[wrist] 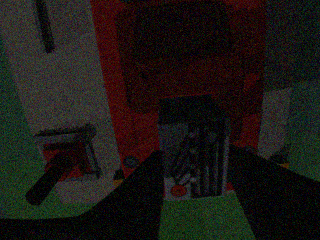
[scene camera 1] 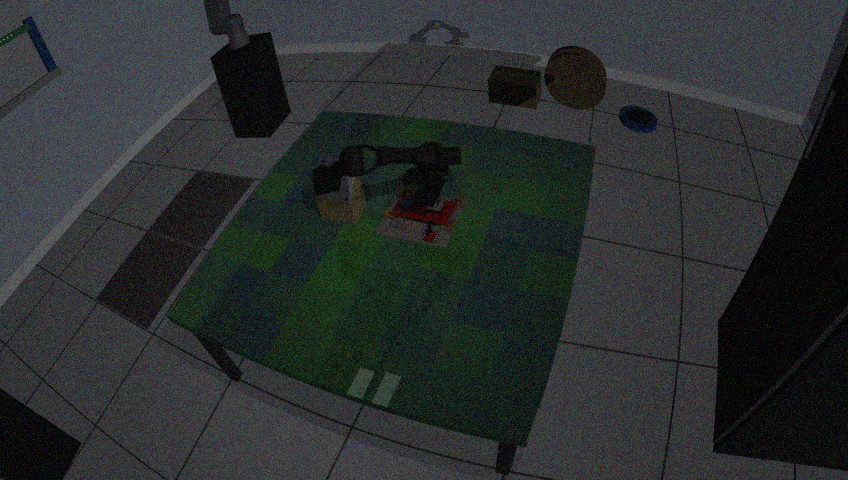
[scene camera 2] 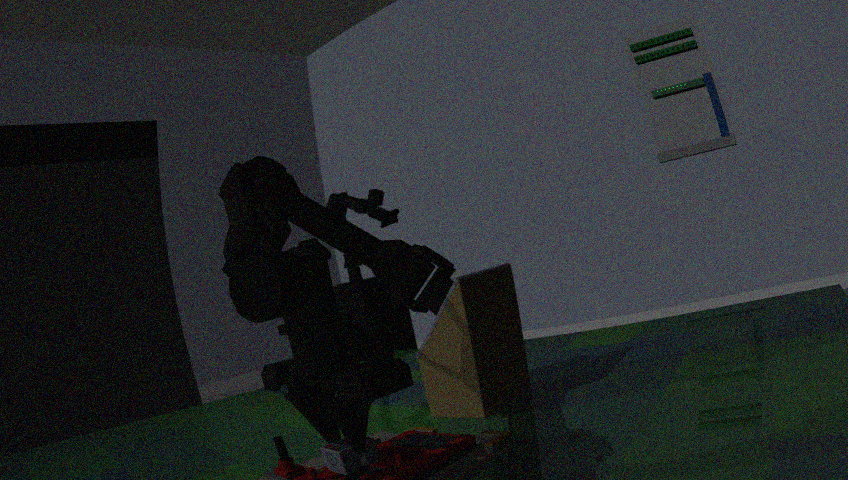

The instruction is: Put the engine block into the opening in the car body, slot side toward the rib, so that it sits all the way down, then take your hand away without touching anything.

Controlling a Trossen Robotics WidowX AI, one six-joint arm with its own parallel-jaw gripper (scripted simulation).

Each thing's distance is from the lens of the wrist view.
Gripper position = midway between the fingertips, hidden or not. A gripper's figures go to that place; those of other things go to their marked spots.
my gripper (wrist: 193, 154): 0.10 m
pale plate (wrist: 58, 78): 0.16 m
